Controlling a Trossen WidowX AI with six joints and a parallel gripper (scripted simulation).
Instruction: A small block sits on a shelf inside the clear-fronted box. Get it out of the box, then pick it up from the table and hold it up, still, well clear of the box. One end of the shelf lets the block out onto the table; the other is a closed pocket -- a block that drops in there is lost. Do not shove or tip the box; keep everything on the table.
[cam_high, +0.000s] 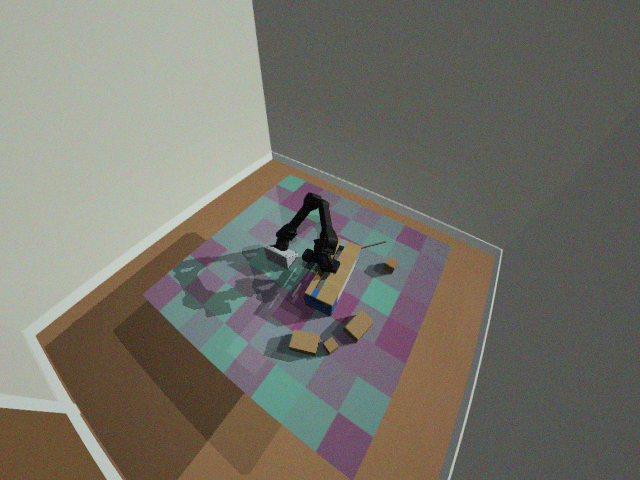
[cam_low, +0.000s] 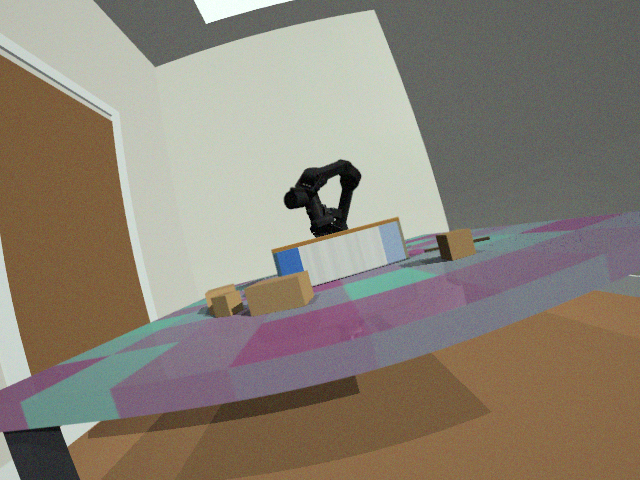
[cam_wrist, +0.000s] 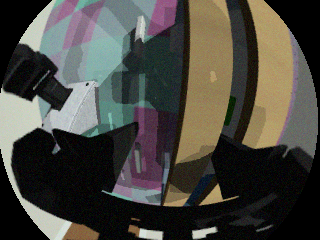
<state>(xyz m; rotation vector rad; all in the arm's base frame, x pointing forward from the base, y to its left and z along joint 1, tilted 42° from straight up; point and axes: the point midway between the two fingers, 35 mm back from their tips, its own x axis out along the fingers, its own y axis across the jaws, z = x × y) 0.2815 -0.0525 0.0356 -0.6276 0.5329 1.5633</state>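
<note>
My gripper tip is now 3 cm short of the long box, 1 cm to the right of it and 3 cm above it. Round my gripper tip: thin stick: 15 cm ahead, 36 cm to the left, 9 cm below; green block: 5 cm ahead, 3 cm to the left; tan cube: 31 cm ahead, 26 cm to the left, 6 cm below.
</note>
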